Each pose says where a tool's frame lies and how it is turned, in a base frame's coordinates. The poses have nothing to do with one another.
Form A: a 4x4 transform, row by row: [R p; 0 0 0 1], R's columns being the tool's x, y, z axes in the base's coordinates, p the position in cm. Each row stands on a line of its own.
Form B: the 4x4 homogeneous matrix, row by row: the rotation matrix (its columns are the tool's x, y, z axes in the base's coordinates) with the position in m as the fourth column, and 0 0 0 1 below. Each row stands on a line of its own. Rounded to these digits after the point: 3 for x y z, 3 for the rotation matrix.
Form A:
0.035, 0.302, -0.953, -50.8
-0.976, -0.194, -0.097, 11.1
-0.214, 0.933, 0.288, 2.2
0, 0, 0, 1
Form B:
0.035, 0.302, -0.953, -0.508
-0.976, -0.194, -0.097, 0.111
-0.214, 0.933, 0.288, 0.022
0, 0, 0, 1

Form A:
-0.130, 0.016, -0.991, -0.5
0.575, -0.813, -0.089, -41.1
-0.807, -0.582, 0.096, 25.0
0, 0, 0, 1
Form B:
-0.130, 0.016, -0.991, -0.005
0.575, -0.813, -0.089, -0.411
-0.807, -0.582, 0.096, 0.250
0, 0, 0, 1

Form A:
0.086, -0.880, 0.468, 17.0
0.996, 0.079, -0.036, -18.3
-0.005, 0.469, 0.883, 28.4
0, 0, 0, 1
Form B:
0.086, -0.880, 0.468, 0.170
0.996, 0.079, -0.036, -0.183
-0.005, 0.469, 0.883, 0.284
0, 0, 0, 1

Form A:
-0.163, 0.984, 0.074, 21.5
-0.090, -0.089, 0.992, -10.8
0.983, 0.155, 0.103, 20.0
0, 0, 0, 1
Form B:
-0.163, 0.984, 0.074, 0.215
-0.090, -0.089, 0.992, -0.108
0.983, 0.155, 0.103, 0.200
0, 0, 0, 1

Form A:
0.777, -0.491, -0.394, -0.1
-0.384, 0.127, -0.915, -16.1
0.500, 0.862, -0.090, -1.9
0, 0, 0, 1
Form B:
0.777, -0.491, -0.394, -0.001
-0.384, 0.127, -0.915, -0.161
0.500, 0.862, -0.090, -0.019
0, 0, 0, 1

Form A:
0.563, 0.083, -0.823, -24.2
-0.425, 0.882, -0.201, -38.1
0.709, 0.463, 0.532, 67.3
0, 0, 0, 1
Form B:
0.563, 0.083, -0.823, -0.242
-0.425, 0.882, -0.201, -0.381
0.709, 0.463, 0.532, 0.673
0, 0, 0, 1

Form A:
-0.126, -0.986, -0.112, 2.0
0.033, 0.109, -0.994, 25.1
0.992, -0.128, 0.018, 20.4
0, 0, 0, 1
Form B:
-0.126, -0.986, -0.112, 0.020
0.033, 0.109, -0.994, 0.251
0.992, -0.128, 0.018, 0.204
0, 0, 0, 1

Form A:
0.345, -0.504, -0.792, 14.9
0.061, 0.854, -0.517, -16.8
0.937, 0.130, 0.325, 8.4
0, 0, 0, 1
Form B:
0.345, -0.504, -0.792, 0.149
0.061, 0.854, -0.517, -0.168
0.937, 0.130, 0.325, 0.084
0, 0, 0, 1

